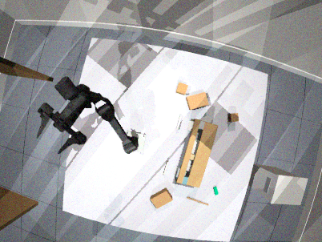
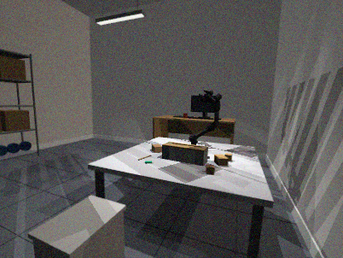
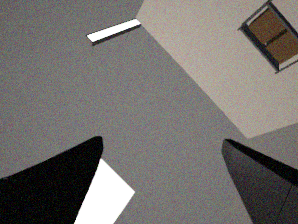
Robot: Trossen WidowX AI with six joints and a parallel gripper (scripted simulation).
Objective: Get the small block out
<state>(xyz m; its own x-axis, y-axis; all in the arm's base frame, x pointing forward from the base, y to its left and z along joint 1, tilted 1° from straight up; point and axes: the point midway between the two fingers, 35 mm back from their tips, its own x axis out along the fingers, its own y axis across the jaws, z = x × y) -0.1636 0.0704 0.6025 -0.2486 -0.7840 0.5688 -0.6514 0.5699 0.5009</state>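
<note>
Right now my gripper tip is 55 cm above the tan block, 54 cm short of it and 7 cm to the left of it. Also, from my gripper tip: thin stick: 65 cm ahead, 63 cm below, 40 cm to the right; then green piece: 76 cm ahead, 63 cm below, 32 cm to the right.
</note>
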